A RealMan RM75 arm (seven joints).
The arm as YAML. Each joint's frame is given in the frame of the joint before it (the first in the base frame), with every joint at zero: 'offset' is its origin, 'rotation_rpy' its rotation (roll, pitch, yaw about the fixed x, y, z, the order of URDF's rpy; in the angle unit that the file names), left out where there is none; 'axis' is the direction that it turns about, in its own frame. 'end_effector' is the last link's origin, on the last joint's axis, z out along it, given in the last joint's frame.
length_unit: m
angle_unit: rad
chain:
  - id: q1
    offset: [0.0, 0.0, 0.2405]
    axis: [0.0, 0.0, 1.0]
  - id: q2
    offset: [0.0, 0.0, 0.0]
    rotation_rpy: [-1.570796, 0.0, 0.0]
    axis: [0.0, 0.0, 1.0]
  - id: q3
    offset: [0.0, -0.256, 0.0]
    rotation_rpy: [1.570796, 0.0, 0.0]
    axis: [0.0, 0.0, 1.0]
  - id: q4
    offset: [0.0, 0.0, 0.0]
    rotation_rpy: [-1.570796, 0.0, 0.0]
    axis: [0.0, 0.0, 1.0]
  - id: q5
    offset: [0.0, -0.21, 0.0]
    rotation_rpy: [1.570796, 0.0, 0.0]
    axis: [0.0, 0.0, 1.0]
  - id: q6
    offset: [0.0, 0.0, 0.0]
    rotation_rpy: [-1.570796, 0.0, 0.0]
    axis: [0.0, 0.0, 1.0]
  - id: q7
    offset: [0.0, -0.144, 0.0]
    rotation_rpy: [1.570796, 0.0, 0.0]
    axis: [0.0, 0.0, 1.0]
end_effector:
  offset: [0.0, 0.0, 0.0]
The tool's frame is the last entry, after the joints.
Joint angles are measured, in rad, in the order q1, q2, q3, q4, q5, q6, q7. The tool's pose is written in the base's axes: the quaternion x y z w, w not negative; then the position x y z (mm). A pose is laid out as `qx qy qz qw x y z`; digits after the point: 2 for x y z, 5 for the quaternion.
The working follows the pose.
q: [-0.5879, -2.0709, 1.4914, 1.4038, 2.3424, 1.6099, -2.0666]
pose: -0.98972 -0.04758 0.13017 0.03521 -142.07 325.97 -23.34
Where each joint sits with the arm in this pose, in the base's axes (m; each line is computed from the numbers above, not from the rounded line before):
q1: 0.0000 0.0000 0.2405
q2: 0.0000 0.0000 0.2405
q3: -0.1869 0.1246 0.1177
q4: -0.1869 0.1246 0.1177
q5: -0.1045 0.3177 0.1154
q6: -0.1045 0.3177 0.1154
q7: -0.1421 0.3260 -0.0233
the tool: -0.1421 0.3260 -0.0233

